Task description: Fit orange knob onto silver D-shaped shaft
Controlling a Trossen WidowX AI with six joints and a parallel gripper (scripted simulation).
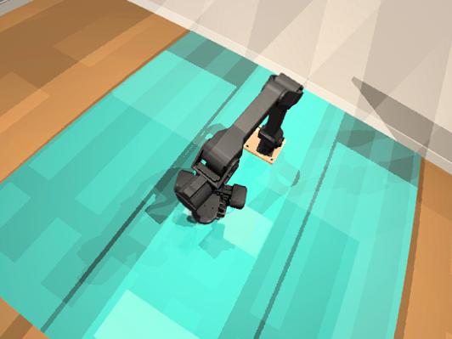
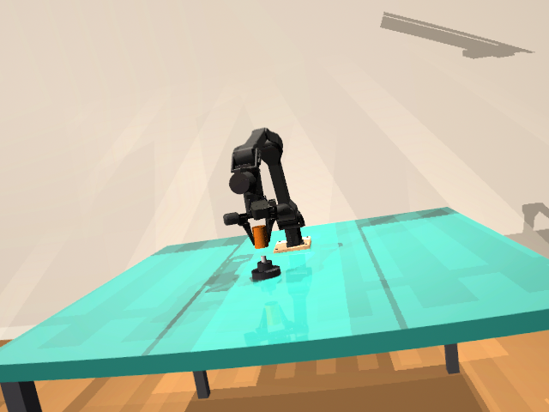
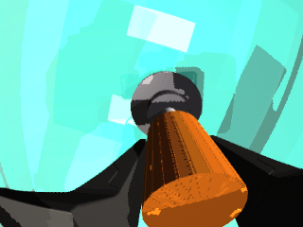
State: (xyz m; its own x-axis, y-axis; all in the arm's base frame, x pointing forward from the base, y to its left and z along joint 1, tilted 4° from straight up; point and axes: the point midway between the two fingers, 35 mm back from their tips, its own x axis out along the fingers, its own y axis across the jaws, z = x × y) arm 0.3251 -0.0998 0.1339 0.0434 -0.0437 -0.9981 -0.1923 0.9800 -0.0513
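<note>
The round black pedestal lies 6 cm below my gripper tip. Also, from my gripper tip: orange knob: 3 cm above.
</note>
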